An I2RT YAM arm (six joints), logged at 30 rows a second.
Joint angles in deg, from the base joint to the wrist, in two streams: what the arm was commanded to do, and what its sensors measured. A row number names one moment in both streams.
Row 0, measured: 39.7 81.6 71.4 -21.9 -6.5 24.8
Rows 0 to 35, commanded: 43.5 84.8 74.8 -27.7 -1.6 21.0; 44.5 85.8 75.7 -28.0 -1.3 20.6; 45.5 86.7 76.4 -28.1 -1.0 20.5; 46.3 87.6 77.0 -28.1 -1.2 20.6; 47.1 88.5 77.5 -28.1 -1.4 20.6; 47.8 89.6 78.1 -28.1 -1.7 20.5; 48.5 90.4 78.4 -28.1 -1.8 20.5; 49.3 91.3 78.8 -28.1 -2.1 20.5; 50.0 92.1 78.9 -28.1 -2.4 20.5; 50.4 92.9 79.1 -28.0 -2.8 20.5; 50.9 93.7 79.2 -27.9 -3.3 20.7; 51.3 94.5 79.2 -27.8 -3.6 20.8; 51.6 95.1 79.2 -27.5 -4.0 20.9; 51.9 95.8 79.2 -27.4 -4.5 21.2; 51.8 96.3 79.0 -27.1 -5.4 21.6; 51.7 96.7 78.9 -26.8 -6.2 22.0; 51.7 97.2 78.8 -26.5 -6.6 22.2; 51.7 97.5 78.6 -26.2 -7.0 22.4; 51.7 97.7 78.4 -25.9 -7.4 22.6; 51.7 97.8 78.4 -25.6 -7.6 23.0; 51.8 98.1 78.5 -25.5 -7.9 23.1; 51.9 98.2 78.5 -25.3 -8.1 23.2; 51.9 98.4 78.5 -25.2 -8.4 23.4; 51.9 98.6 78.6 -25.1 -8.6 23.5; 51.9 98.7 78.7 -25.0 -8.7 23.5; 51.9 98.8 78.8 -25.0 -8.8 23.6; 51.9 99.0 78.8 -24.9 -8.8 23.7; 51.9 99.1 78.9 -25.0 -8.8 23.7; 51.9 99.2 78.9 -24.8 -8.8 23.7; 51.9 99.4 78.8 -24.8 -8.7 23.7; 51.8 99.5 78.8 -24.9 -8.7 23.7; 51.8 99.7 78.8 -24.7 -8.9 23.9; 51.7 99.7 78.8 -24.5 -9.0 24.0; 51.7 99.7 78.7 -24.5 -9.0 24.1; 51.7 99.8 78.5 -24.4 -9.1 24.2; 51.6 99.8 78.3 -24.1 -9.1 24.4
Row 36, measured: 51.8 98.7 77.6 -24.6 -8.6 23.5
